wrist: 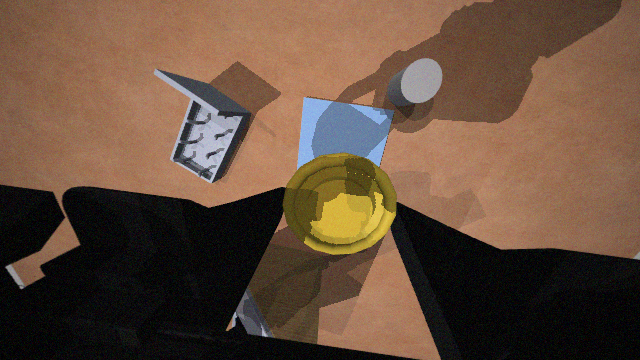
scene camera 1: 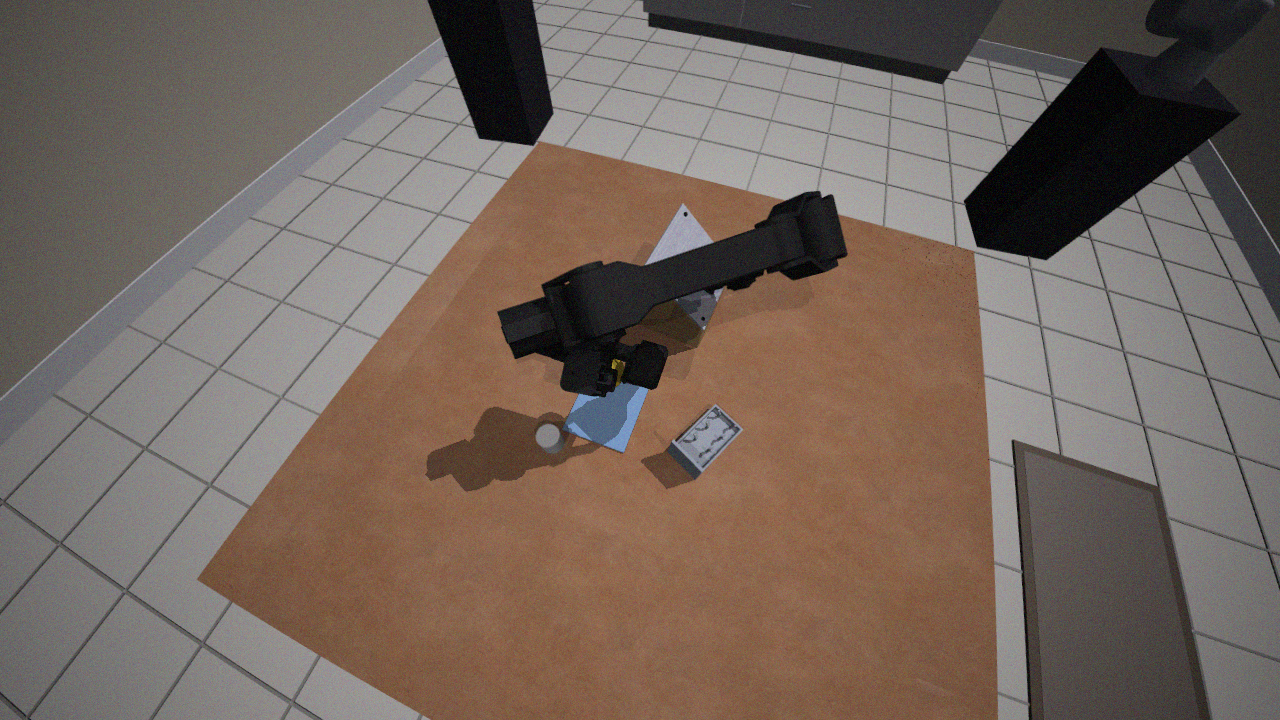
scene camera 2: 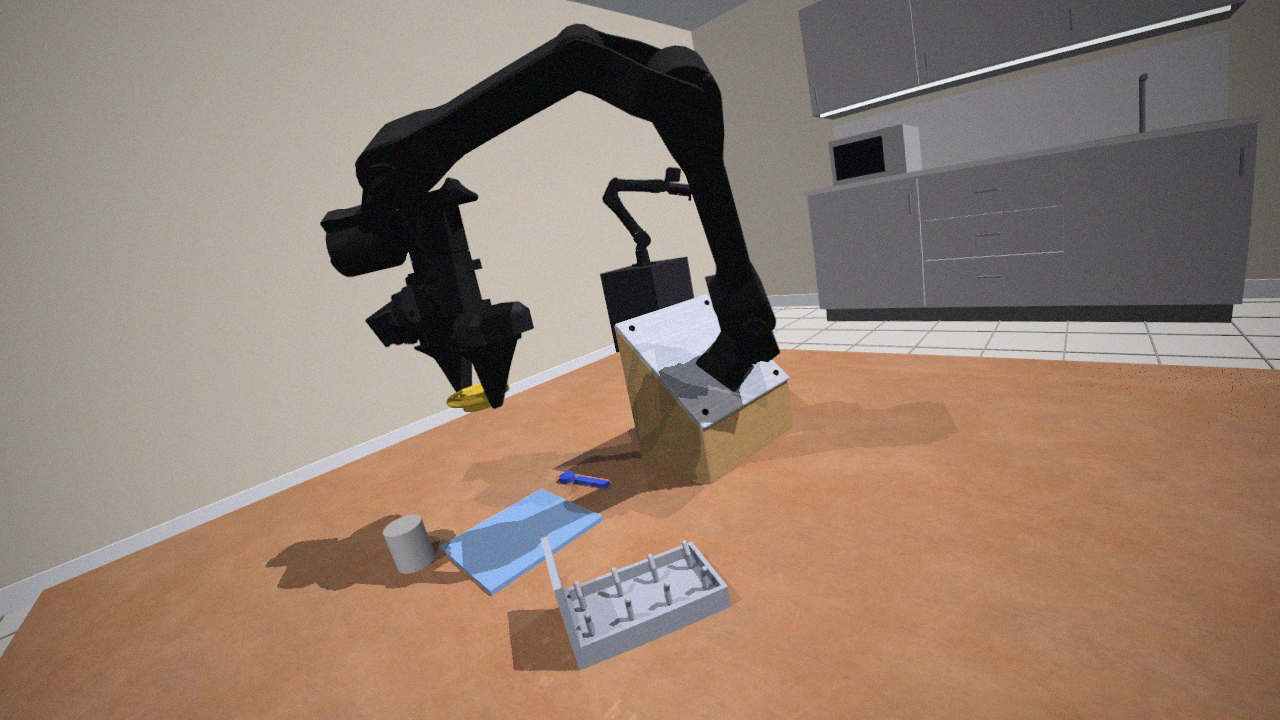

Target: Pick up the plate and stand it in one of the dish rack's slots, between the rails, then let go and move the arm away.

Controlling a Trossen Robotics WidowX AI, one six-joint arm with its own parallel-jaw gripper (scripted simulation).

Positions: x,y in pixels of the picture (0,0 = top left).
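You can see my gripper in the wrist view [337,201], and there's a grey dish rack in the wrist view too. My gripper is also in scene camera 1 [604,374], and the grey dish rack is in scene camera 1 [701,445]. My gripper shows in scene camera 2 [481,403] as well, and so does the grey dish rack. There's a light blue mat [scene camera 1: 609,421], and that's the same spot on it as [scene camera 2: 506,548]. As for the grey dish rack [scene camera 2: 604,617], that's the same spot on it as [wrist: 217,116].
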